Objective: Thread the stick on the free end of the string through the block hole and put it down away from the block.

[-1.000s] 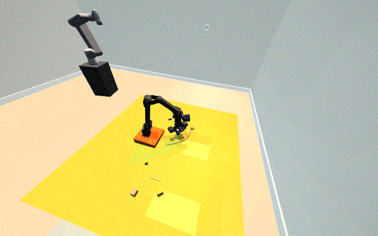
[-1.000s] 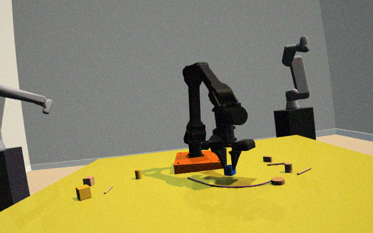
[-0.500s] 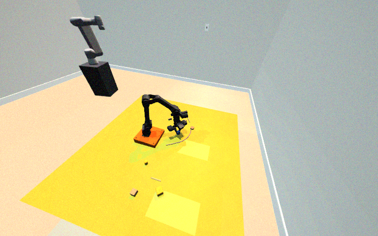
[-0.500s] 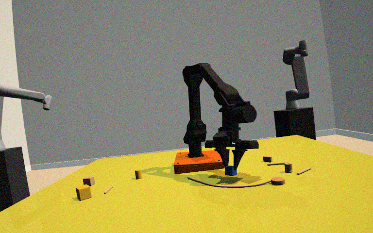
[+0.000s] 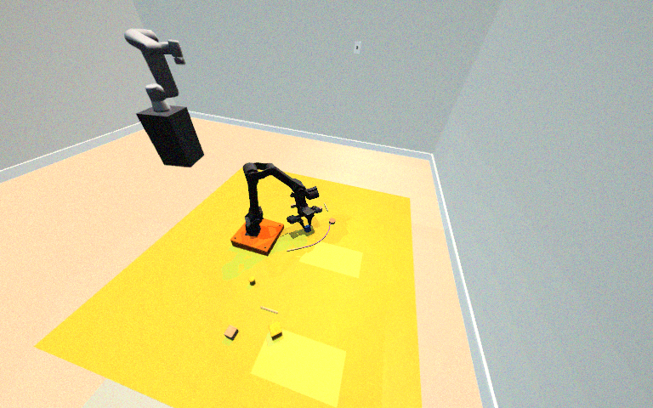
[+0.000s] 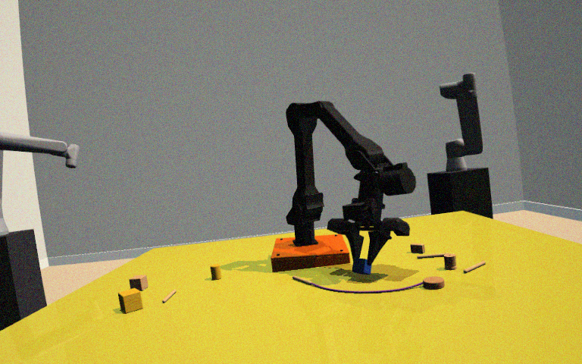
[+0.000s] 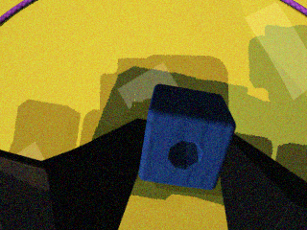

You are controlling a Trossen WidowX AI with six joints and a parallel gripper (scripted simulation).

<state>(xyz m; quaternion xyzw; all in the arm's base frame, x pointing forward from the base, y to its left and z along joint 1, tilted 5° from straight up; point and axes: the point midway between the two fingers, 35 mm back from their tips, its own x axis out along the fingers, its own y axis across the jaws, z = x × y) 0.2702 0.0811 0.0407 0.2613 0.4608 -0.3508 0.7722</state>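
My gripper tip is right at the blue block. Round my gripper tip: yellow cylinder 200 mm behind, 330 mm to the right, 10 mm below; then wooden cylinder 60 mm ahead, 180 mm to the left, 10 mm below; then round wooden button 140 mm ahead, 100 mm to the left, 20 mm below.
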